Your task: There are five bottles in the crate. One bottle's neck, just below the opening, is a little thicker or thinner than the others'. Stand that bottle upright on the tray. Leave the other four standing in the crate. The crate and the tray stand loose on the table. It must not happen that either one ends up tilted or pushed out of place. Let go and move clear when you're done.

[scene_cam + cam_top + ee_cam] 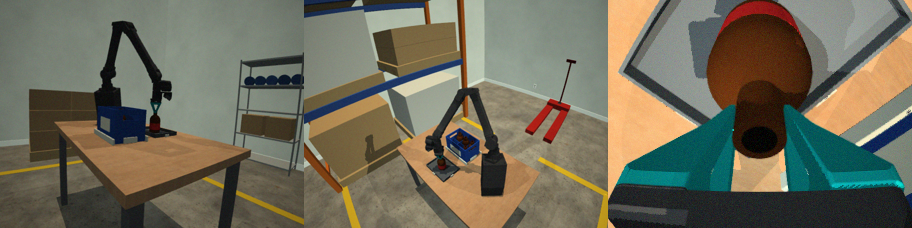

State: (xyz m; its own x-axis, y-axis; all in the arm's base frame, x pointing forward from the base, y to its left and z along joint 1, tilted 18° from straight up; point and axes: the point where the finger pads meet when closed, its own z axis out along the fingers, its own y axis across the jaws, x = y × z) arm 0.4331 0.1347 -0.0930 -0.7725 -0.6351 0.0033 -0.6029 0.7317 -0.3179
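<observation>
Right now the bottle is 60 mm below my hand. Round my hand: crate (10 mm behind, 280 mm to the right, 70 mm below); dark tray (140 mm below).
</observation>
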